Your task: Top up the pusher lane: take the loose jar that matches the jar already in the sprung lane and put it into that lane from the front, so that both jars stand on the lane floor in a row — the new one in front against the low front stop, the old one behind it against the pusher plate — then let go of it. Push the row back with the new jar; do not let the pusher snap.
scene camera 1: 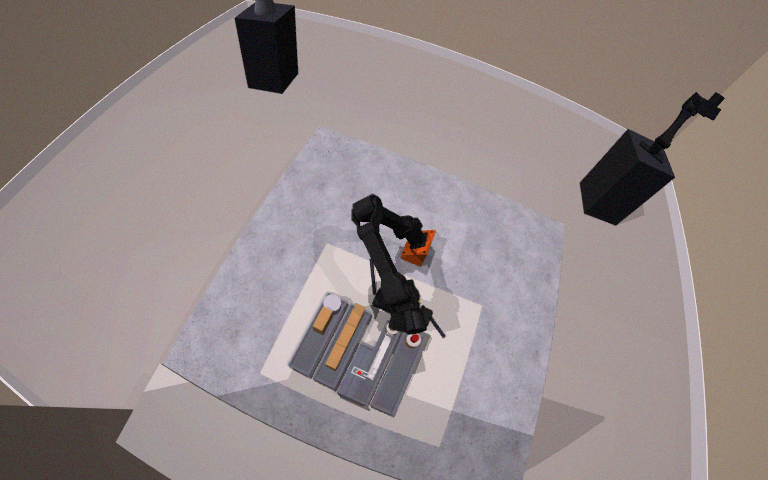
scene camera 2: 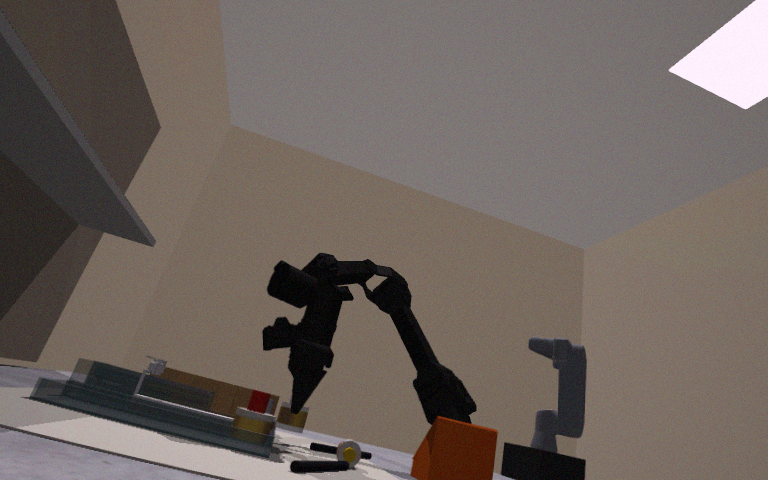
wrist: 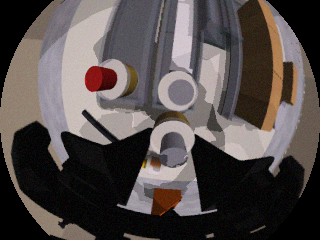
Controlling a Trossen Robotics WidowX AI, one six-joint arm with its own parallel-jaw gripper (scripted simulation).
Labels:
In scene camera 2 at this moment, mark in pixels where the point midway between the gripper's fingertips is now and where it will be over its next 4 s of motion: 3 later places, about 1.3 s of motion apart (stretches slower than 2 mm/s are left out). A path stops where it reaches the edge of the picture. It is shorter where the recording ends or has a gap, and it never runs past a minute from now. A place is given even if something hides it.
The gripper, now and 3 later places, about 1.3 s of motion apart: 293, 413; 286, 413; 276, 411; 267, 409

